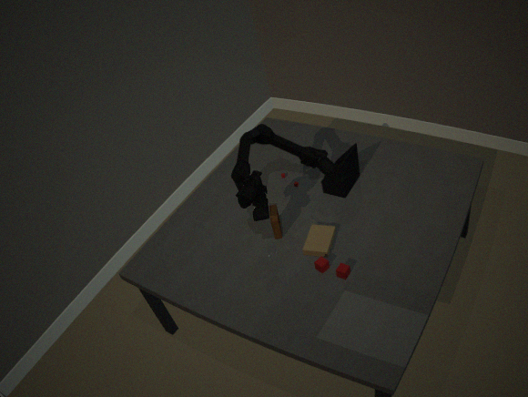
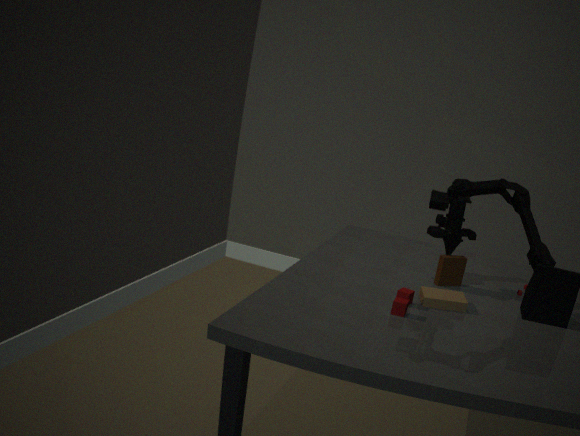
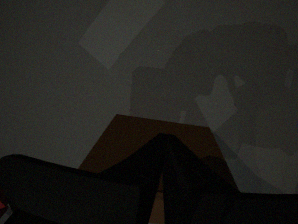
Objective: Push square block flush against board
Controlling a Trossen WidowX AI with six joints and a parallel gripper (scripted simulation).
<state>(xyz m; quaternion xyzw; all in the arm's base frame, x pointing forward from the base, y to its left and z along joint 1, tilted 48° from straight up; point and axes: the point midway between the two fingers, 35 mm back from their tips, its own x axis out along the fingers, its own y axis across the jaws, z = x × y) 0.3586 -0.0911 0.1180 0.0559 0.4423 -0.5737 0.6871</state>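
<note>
Now: the square block 2 cm behind my gripper tip, 3 cm to the left of it and 4 cm below it. From my gripper tip the other things lie so: tan board 1 cm behind, 24 cm to the left, 7 cm below.
</note>
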